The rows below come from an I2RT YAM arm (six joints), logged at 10 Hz.
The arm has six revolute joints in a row. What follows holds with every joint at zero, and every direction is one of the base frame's. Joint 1 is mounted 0.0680 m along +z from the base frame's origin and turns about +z. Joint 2 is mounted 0.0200 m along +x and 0.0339 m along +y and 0.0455 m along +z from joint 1 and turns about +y. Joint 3 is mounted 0.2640 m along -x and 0.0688 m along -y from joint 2 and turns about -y. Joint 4 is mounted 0.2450 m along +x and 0.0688 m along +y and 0.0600 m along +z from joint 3 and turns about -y. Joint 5 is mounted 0.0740 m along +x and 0.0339 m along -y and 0.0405 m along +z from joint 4 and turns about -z. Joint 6 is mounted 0.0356 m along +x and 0.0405 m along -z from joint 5 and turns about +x. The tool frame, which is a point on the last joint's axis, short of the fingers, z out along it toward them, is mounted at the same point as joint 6; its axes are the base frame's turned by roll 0.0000, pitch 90.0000 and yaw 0.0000 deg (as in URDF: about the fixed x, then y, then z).
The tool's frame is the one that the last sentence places.
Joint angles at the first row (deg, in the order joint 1, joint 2, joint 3, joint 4, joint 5, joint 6):
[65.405, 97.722, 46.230, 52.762, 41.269, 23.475]
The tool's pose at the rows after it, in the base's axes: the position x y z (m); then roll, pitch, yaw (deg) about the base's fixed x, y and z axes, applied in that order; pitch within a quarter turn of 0, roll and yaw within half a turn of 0:
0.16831, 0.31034, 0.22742, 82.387, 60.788, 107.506
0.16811, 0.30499, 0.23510, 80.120, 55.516, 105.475
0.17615, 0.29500, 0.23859, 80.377, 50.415, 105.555
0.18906, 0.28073, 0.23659, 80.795, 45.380, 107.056
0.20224, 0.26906, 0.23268, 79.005, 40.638, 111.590
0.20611, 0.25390, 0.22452, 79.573, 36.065, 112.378
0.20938, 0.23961, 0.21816, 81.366, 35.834, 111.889
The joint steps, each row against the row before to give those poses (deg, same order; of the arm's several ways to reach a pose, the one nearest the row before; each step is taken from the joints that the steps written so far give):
[-0.080, -0.323, -0.948, 4.275, -0.209, 2.286]
[-0.335, -1.383, -0.639, 1.744, 0.047, 3.439]
[-2.039, -1.413, -0.884, 0.018, -1.428, 4.888]
[-3.394, -1.000, -1.723, 0.717, -4.020, 5.507]
[-3.765, 0.288, -1.673, 3.334, -8.976, 5.026]
[-2.255, -0.615, -3.121, 2.449, -1.993, 4.960]
[-2.043, -1.281, -2.435, -0.435, -0.359, 1.096]

